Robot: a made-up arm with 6 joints.
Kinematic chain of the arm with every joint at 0, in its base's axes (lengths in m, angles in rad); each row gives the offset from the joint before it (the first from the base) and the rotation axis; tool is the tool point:
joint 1: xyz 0 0 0.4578 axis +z
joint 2: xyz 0 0 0 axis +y
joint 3: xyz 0 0 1.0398 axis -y
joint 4: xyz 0 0 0 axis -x
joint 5: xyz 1.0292 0 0 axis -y
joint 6: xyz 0 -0.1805 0 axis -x
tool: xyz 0 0 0
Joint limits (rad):
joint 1: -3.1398..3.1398
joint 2: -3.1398..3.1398
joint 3: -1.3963..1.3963
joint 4: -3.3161..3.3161
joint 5: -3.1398..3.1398
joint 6: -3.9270..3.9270
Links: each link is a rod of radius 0.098 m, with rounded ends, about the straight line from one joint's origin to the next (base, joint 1, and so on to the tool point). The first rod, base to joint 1, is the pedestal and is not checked.
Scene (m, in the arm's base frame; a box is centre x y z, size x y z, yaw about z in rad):
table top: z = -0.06
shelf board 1: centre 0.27 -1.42 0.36 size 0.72 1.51 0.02 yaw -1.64
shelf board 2: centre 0.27 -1.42 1 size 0.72 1.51 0.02 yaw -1.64
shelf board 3: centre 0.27 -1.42 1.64 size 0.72 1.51 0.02 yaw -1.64
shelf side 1: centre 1.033 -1.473 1 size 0.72 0.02 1.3 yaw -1.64
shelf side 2: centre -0.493 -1.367 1 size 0.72 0.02 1.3 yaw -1.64
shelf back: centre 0.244 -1.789 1 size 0.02 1.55 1.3 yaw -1.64
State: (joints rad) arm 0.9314 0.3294 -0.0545 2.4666 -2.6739 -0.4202
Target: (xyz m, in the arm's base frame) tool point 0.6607 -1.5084 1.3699
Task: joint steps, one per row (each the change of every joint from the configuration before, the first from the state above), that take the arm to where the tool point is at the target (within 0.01 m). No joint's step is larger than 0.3 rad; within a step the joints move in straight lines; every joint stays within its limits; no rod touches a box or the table.
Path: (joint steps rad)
1: -0.2674 -0.0460 -0.0268 -0.0189 0.0000 0.0000
2: -0.2673 -0.0461 -0.0268 -0.0190 0.0000 0.0000
3: -0.2674 -0.0460 -0.0269 -0.0189 0.0000 0.0000
4: -0.2673 -0.0460 -0.0268 -0.0190 0.0000 0.0000
5: -0.2674 -0.0460 -0.0268 -0.0189 0.0000 0.0000
6: -0.2674 -0.0461 -0.0268 -0.0189 0.0000 0.0000
7: -0.2673 -0.0460 -0.0268 -0.0190 0.0000 0.0000
8: -0.0943 0.2050 0.2629 -0.0428 0.0000 0.0000
9: -0.0943 0.2050 0.2630 -0.0428 0.0000 0.0000
10: -0.0943 0.2050 0.2629 -0.0427 0.0000 0.0000

